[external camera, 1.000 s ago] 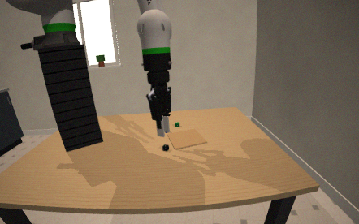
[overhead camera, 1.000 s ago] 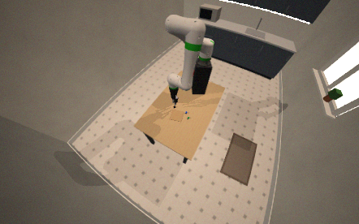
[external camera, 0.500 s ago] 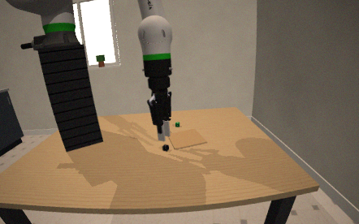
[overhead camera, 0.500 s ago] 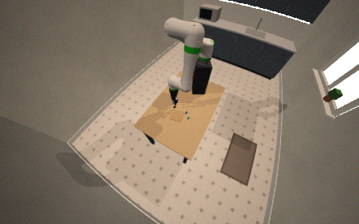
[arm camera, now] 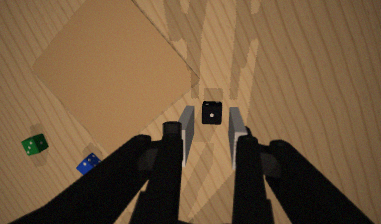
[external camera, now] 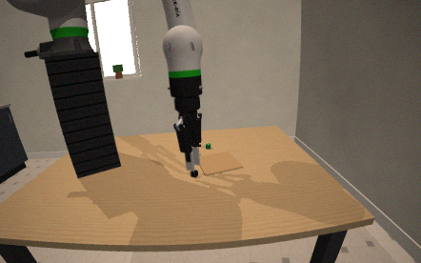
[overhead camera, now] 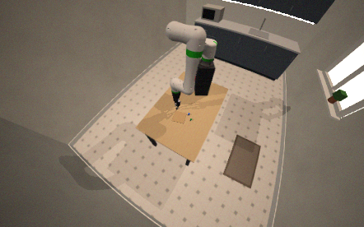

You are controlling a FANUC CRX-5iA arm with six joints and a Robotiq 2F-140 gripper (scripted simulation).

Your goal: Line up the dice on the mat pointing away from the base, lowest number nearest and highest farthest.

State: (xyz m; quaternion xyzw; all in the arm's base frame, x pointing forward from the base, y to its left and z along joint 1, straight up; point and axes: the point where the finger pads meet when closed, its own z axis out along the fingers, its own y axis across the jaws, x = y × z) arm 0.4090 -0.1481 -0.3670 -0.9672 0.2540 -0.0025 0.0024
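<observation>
My gripper is now 60 mm above the black die. Also, from my hand: blue die (160 mm to the left, 60 mm below, 10 mm ahead); green die (220 mm to the left, 60 mm below, 60 mm ahead); tan mat (90 mm ahead, 80 mm to the left, 70 mm below).
</observation>
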